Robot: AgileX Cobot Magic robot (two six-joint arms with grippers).
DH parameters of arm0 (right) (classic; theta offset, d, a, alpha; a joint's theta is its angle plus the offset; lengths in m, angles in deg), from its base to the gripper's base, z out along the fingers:
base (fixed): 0 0 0 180
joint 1: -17.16 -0.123 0 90
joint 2: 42.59 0 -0.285 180
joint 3: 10.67 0 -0.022 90
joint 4: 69.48 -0.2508 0 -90
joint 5: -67.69 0 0.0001 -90
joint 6: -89.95 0.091 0 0
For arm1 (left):
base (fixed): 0 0 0 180
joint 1: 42.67 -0.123 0 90
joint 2: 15.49 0 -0.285 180
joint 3: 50.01 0 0.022 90
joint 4: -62.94 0.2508 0 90
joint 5: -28.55 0 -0.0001 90
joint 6: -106.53 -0.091 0 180
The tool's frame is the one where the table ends.
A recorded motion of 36 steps. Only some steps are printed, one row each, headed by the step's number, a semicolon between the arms.
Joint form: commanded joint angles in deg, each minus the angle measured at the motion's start. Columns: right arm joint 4, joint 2, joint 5, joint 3, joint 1, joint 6; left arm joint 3, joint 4, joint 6, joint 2, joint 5, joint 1.
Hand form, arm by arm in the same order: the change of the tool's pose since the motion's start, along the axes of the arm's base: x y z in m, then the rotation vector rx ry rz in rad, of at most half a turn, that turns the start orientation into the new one. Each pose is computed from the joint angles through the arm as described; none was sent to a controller.
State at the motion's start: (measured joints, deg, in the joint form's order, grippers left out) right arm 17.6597 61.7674 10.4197 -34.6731 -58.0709 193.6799; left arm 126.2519 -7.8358 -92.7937 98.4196 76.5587 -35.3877
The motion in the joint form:
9: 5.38 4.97 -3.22 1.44 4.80 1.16; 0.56 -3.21 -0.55 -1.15 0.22 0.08
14: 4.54 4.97 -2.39 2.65 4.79 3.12; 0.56 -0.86 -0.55 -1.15 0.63 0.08
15: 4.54 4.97 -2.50 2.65 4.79 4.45; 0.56 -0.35 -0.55 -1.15 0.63 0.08
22: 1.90 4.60 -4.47 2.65 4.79 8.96; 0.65 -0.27 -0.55 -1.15 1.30 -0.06
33: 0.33 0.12 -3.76 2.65 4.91 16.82; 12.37 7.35 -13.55 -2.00 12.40 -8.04
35: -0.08 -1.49 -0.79 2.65 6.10 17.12; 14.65 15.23 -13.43 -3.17 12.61 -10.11
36: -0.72 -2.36 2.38 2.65 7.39 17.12; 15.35 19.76 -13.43 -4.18 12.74 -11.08
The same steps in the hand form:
9: 0.0308 -0.0015 -0.0136 -0.0720 -0.0825 -0.0730; -0.0001 -0.0019 0.0139 -0.0511 -0.0292 0.0158
14: 0.0314 0.0024 -0.0102 -0.0142 -0.0647 -0.0838; -0.0017 -0.0013 0.0116 -0.0175 -0.0311 -0.0089
15: 0.0314 0.0022 -0.0101 0.0071 -0.0629 -0.0932; -0.0019 -0.0011 0.0110 -0.0097 -0.0321 -0.0129
22: 0.0312 -0.0030 -0.0090 0.0890 -0.0446 -0.1765; -0.0023 -0.0007 0.0116 -0.0131 -0.0294 -0.0209
33: 0.0282 -0.0116 0.0141 0.3005 -0.0206 -0.2339; 0.0118 0.0474 0.0678 0.1340 -0.3482 -0.2124
35: 0.0315 -0.0149 0.0205 0.3436 0.0100 -0.2223; 0.0107 0.0668 0.0779 0.2743 -0.3857 -0.2263
36: 0.0355 -0.0170 0.0224 0.3715 0.0466 -0.2106; 0.0076 0.0769 0.0832 0.3557 -0.4005 -0.2360

